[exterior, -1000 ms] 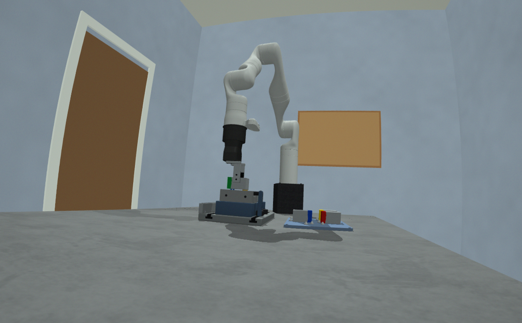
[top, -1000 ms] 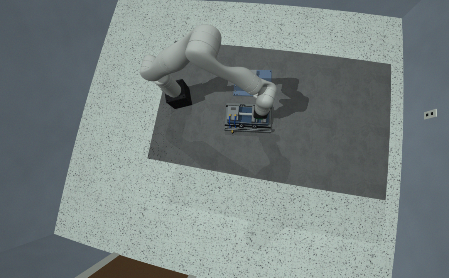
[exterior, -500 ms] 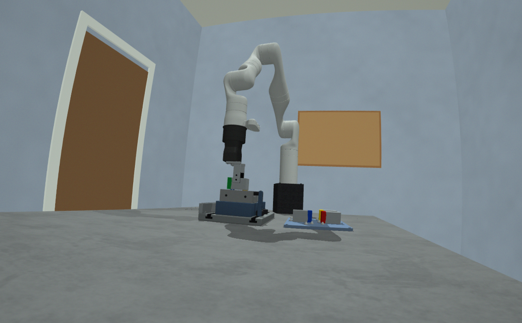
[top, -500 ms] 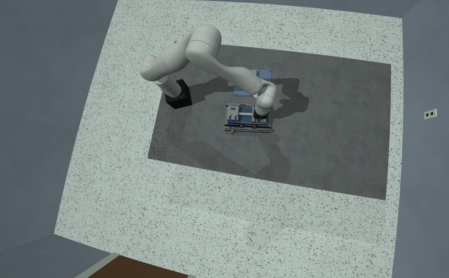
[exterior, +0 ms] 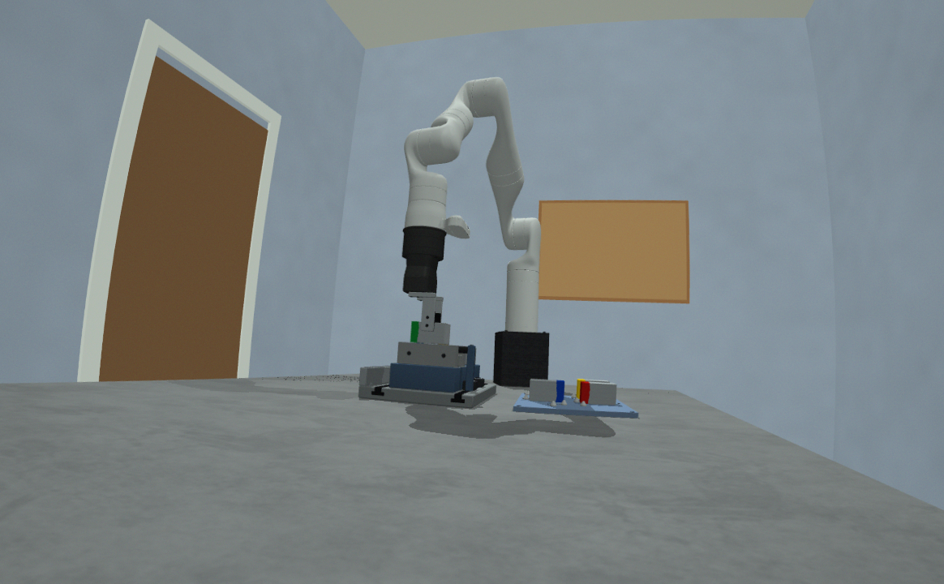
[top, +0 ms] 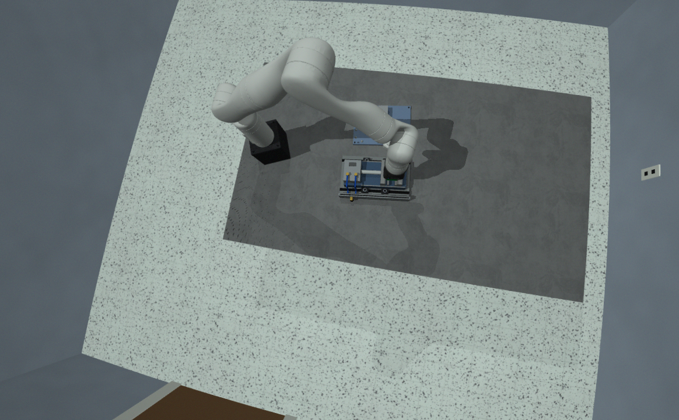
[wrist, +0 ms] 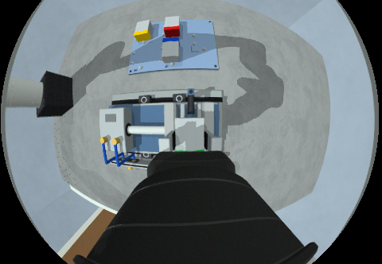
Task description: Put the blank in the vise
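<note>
Right now the green-ended blank is 20 mm below my hand. The rest, counted from my hand: fixed jaw (60 mm below, 30 mm ahead, 10 mm to the left); then milling vise (100 mm below, 70 mm behind, 10 mm to the left); then work stop rod (50 mm to the left, 50 mm below).
</note>
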